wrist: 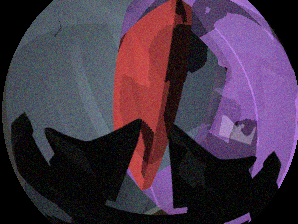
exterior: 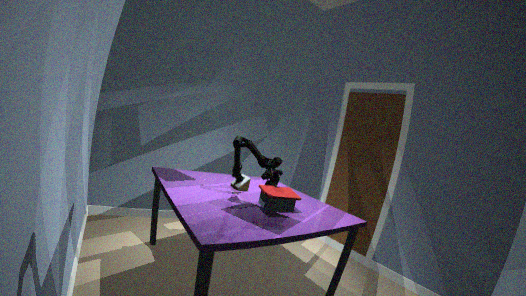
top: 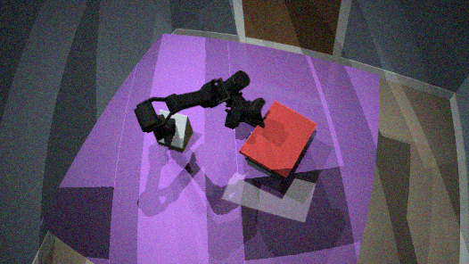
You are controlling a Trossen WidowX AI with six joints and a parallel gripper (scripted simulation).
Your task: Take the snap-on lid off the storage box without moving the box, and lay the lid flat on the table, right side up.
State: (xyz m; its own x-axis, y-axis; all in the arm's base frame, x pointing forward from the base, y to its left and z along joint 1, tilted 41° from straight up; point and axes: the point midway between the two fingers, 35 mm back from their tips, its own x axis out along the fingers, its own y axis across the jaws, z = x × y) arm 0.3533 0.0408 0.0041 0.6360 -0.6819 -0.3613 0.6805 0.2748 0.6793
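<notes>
The red lid is 7 cm ahead of my gripper tip and 3 cm to the right of it. From my gripper tip the other things lie so: storage box (7 cm ahead, 6 cm below, 2 cm to the right).
</notes>
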